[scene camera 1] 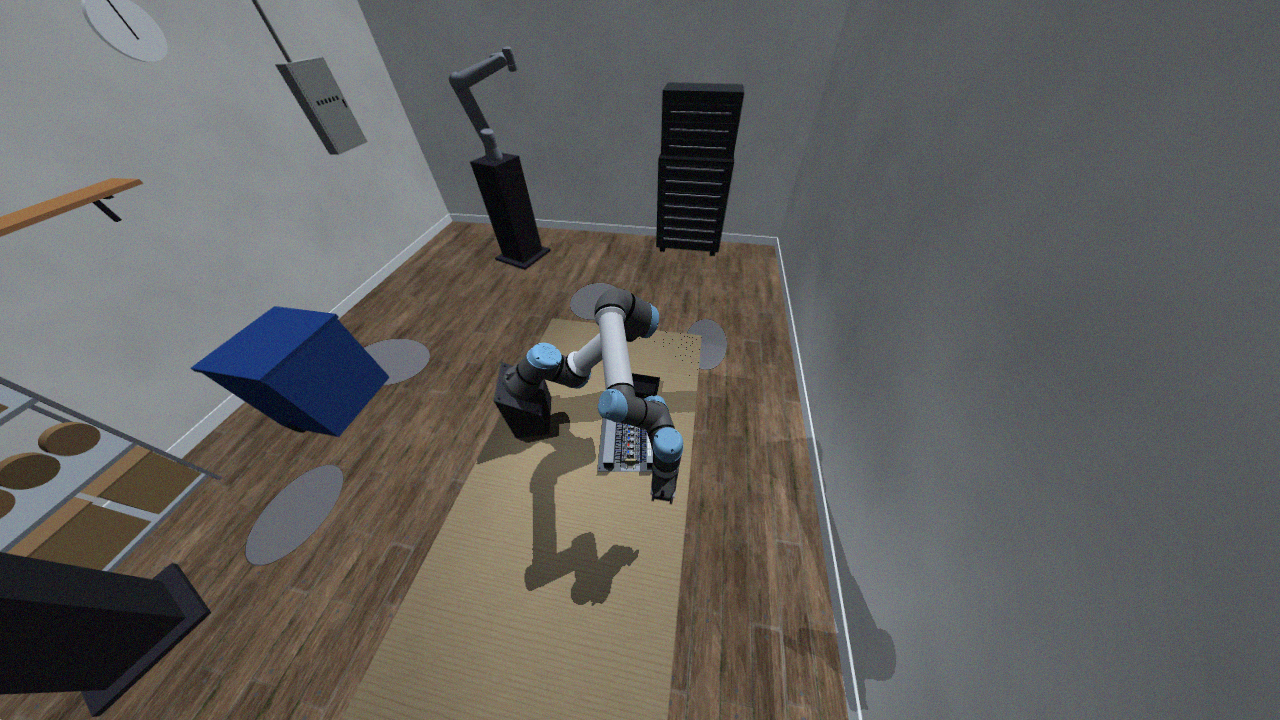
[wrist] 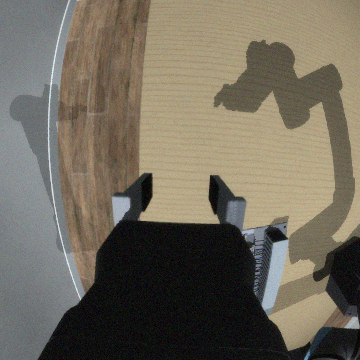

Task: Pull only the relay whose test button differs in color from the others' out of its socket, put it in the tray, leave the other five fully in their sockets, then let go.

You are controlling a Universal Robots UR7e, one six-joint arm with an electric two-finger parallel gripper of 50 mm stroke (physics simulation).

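Frame: origin at the arm's base, x ahead, y down, z left, level; millimetres.
Where they show: gripper, between the fingertips: point(wrist: 180, 185); arm's base, origin of its link: point(scene camera 1: 520, 383).
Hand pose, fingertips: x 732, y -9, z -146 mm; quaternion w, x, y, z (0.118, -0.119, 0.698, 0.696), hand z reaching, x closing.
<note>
Each offset is from my fingertips to the top centre of the thing. "spot": to the spot under its first point. Level surfaces: height alone.
My gripper point(scene camera 1: 662, 498) point(wrist: 180, 185) is open, with nothing between its fingers. It hangs above the work surface, beyond the near right end of the grey panel point(scene camera 1: 607, 453) point(wrist: 281, 227). In the scene view, a row of small relays @[dz +191, dx -232, dy +166 mm] point(scene camera 1: 630, 444) stands in the middle of the panel, partly behind the arm; their test button colours are too small to tell. In the wrist view, the gripper body hides most of the panel, and the relays cannot be made out. The black tray @[spot: dz +560, dx -296, dy +232 mm] point(scene camera 1: 656, 385) lies behind the panel, partly hidden by the arm.
The arm's dark pedestal point(scene camera 1: 525, 413) stands left of the panel. The pale mat @[dy +236 mm] point(scene camera 1: 537, 653) point(wrist: 200, 75) runs under the panel, with wooden floor point(scene camera 1: 742, 537) point(wrist: 100, 150) beside it. A grey wall point(scene camera 1: 1029, 358) point(wrist: 25, 200) rises past the floor. Slotted ducts @[dz +216, dx -344, dy +173 mm] point(wrist: 275, 270) stand up on the panel.
</note>
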